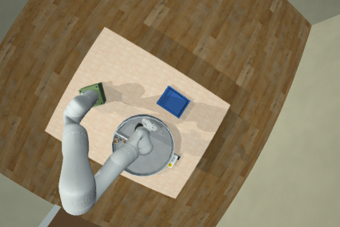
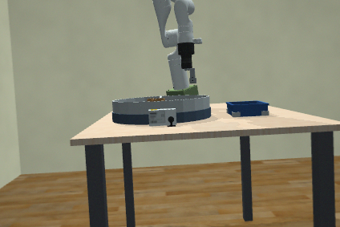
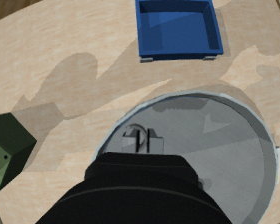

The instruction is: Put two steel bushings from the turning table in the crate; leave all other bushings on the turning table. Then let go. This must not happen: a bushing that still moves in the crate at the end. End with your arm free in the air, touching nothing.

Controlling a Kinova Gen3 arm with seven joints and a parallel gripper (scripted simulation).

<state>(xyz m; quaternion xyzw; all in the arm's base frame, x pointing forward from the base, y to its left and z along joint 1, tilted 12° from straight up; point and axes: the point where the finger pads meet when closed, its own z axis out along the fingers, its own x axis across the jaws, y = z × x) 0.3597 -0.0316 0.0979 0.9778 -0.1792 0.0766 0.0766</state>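
My gripper is now 150 mm short of the blue crate, 190 mm to the right of it and 140 mm above it.
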